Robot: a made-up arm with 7 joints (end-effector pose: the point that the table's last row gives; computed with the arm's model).
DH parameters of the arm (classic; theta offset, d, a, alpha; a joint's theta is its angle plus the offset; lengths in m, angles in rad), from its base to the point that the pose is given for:
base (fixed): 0 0.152 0 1.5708
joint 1: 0 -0.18 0.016 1.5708
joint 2: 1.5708 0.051 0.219 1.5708
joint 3: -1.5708 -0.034 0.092 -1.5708
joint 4: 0 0.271 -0.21 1.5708
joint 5: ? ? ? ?
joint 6: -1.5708 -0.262 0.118 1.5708
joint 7: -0.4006 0 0.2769 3.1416
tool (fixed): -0.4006 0.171 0 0
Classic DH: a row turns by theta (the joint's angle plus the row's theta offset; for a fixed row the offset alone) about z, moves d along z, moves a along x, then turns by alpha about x.
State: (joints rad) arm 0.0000 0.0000 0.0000 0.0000 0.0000 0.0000 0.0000
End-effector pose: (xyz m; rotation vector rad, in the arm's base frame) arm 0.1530 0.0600 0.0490 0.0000 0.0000 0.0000
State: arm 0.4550 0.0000 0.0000 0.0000 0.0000 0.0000 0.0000
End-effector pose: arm 0.1827 0.0600 0.1267 0.0000 -0.4550 0.0000
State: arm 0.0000 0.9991 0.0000 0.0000 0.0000 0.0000 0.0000
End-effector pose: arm -0.0108 -0.0001 0.0490 0.0000 0.0000 -0.9991
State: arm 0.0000 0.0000 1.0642 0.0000 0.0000 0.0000 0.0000
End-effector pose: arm 0.1530 0.0545 0.1623 1.0642 0.0000 0.0000
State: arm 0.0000 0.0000 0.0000 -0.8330 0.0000 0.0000 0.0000
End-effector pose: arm -0.0095 0.0600 -0.0304 0.0000 0.8330 0.0000
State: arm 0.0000 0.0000 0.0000 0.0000 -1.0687 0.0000 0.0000
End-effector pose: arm 0.1530 -0.0741 -0.3096 -1.0687 0.0000 0.0000
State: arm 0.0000 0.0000 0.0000 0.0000 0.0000 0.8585 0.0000
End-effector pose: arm -0.1057 0.0600 0.2721 0.0000 -0.8585 0.0000
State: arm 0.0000 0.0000 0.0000 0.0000 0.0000 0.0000 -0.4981
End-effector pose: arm 0.0704 0.1687 0.0490 0.0000 0.0000 0.4981
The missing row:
joint 5: 0 -0.202 -0.105 -1.5708
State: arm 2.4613 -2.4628 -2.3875 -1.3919 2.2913 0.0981 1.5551
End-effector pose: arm -0.2598 -0.0445 0.1594 0.5865 -1.9174 1.0148
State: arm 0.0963 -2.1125 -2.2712 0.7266 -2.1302 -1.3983 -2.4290
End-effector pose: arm 0.0223 0.5397 0.6354 -1.7064 -1.3484 0.2954
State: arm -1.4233 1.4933 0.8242 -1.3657 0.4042 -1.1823 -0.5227
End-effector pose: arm 0.1397 0.4935 0.1781 2.4262 1.0969 -1.1932
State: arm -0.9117 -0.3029 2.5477 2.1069 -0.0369 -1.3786 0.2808
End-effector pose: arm 0.0606 -0.1300 -0.6443 1.8205 0.7875 -1.9777
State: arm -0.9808 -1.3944 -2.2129 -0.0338 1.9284 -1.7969 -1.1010
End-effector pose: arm -0.3088 0.1453 0.2871 -0.2816 -2.4200 -1.7246
